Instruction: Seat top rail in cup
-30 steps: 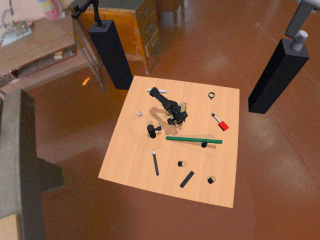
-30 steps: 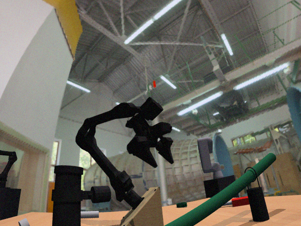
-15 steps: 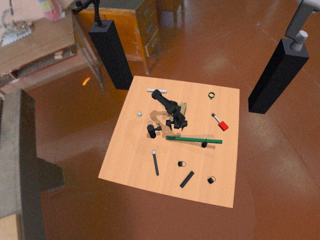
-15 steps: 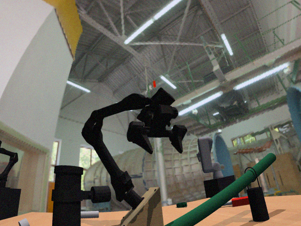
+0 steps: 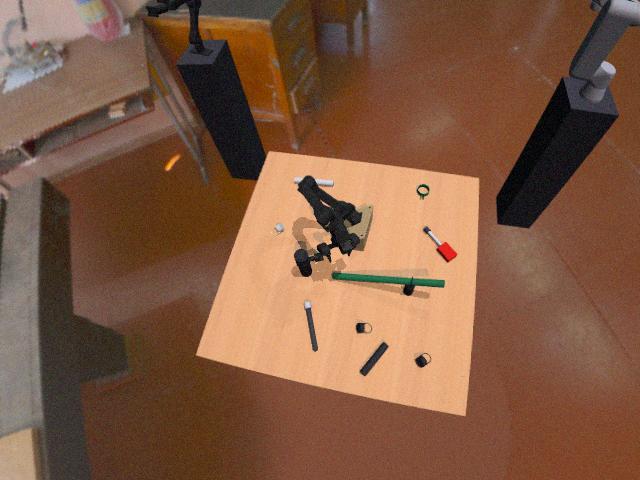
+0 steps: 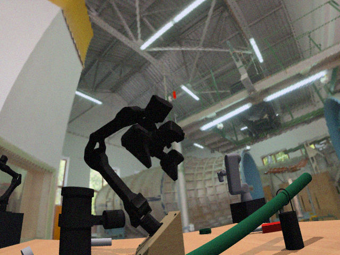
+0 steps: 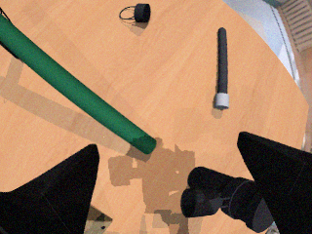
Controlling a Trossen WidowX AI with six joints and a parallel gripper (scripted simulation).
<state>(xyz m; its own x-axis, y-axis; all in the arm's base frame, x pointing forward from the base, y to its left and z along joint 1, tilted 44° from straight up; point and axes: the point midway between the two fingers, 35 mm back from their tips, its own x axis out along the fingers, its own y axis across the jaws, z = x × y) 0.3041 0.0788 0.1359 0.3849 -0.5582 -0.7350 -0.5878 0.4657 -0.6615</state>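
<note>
Right now my gripper tip is 130 mm to the left of the black rail-end cup, 100 mm above it and 30 mm past it. From my gripper tip the other things lie so: white clip (400 mm to the right, 220 mm below, 210 mm behind); black bar (380 mm ahead, 220 mm to the left, 220 mm below); small black post (340 mm to the left, 130 mm below, 20 mm ahead).
</note>
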